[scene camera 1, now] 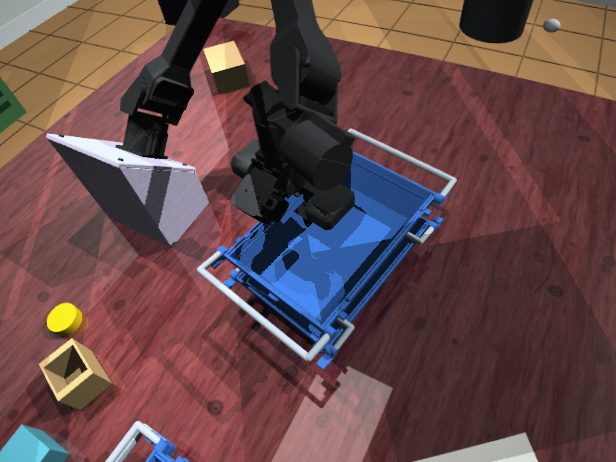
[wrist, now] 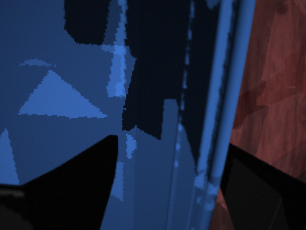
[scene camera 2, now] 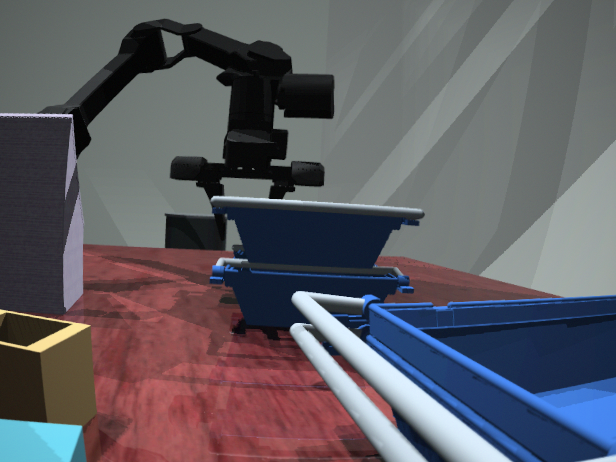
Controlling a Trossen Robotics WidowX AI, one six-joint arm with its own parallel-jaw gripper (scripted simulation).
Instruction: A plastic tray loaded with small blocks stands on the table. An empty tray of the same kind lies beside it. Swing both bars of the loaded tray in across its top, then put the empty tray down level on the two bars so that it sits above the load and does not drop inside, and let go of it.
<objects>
My gripper shows in scene camera 1, in the wrist view (166, 146) and in scene camera 2. A blue tray shows in scene camera 1, in the wrist view and in scene camera 2 (288, 232). A yellow disc shows in scene camera 1 (64, 319); in the wrist view it is out of frame, in scene camera 2 it is out of frame. A tan cube shows in scene camera 1 (228, 70); in the wrist view it is out of frame. One and the same spot on the blue tray: (wrist: 167, 85) is (scene camera 1: 280, 225). The same spot on my gripper: (scene camera 1: 299, 210) is (scene camera 2: 275, 188).
</objects>
